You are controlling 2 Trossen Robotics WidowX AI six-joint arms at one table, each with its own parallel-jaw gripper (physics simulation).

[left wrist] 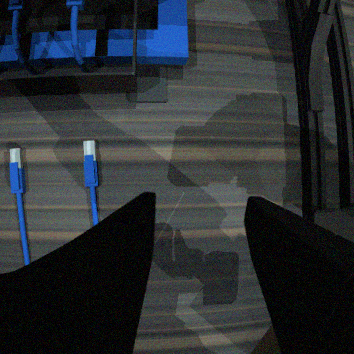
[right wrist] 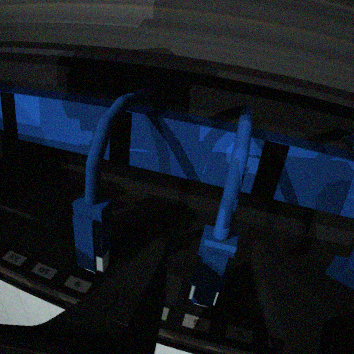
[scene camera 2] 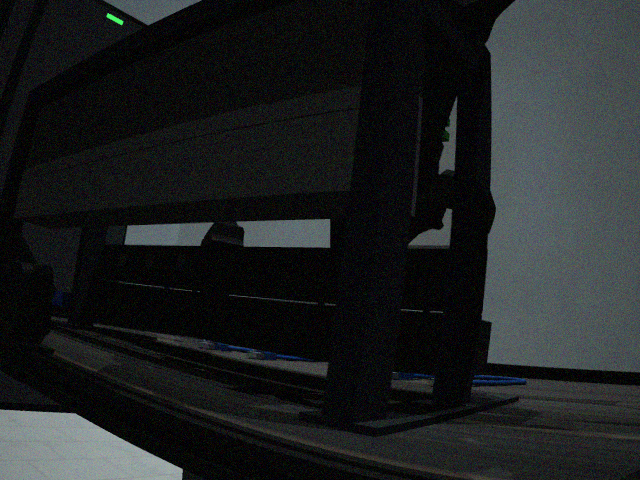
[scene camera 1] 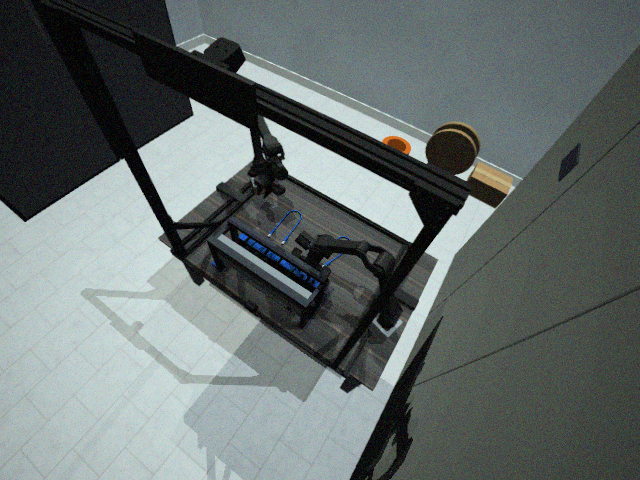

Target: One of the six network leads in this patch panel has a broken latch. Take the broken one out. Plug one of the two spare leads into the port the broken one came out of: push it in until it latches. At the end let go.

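Places are measured from the left arm's base along level axes (x up, y back, z right), in centimetres.
Where they show: left gripper, between the fingertips: (left wrist: 200, 206) (scene camera 1: 261, 196); right gripper, between the fingertips: (right wrist: 209, 250) (scene camera 1: 303, 273); right arm's base, origin of its link: (scene camera 1: 386, 320).
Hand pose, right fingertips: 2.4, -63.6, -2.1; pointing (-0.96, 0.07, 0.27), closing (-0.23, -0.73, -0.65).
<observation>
Things, the pixels of their top centre, and the offset from my right fingertips, as dx, dy, dz. "pt": a spot on its surface instead. Level surfaces: height alone.
- dark patch panel, centre of its top: (scene camera 2: 237, 83) (scene camera 1: 273, 249) +16.9, +5.8, +11.5
- seated blue plug, a spot on its surface: (right wrist: 215, 265) pt +0.2, -0.6, +0.2
- seated plug, a spot on its surface: (right wrist: 90, 240) pt +0.2, +3.2, +3.6
- spare lead, a spot on its surface: (scene camera 1: 343, 237) pt -9.0, +17.3, -29.2
- dark wooden table, height of its surface: dx -9.3
- panel's post, a spot on its surface: (scene camera 2: 372, 258) pt -1.9, -21.0, +7.7
The dark patch panel (scene camera 1: 268, 271) (scene camera 2: 206, 139) holds a row of blue leads. In the right wrist view, my right gripper (scene camera 1: 300, 246) (right wrist: 209, 250) is open, its dark fingers on either side of one seated blue plug (right wrist: 215, 265); contact cannot be told. Another seated plug (right wrist: 90, 240) is to its left. Latch details are too dark to judge. One looped spare lead (scene camera 1: 294, 211) (left wrist: 91, 170) lies on the table with two pale-tipped ends. The other spare lead (scene camera 1: 343, 238) is partly hidden by the right arm. My left gripper (scene camera 1: 267, 190) (left wrist: 200, 206) is open and empty above the table.
A black gantry frame (scene camera 1: 351, 142) stands over the dark wooden table (scene camera 1: 356, 219). The panel's post (scene camera 2: 372, 258) blocks part of scene camera 2. A blue strip (left wrist: 172, 45) runs along the panel. An orange ring, a round wooden object (scene camera 1: 452, 149) and a box (scene camera 1: 491, 184) are beyond the table.
</observation>
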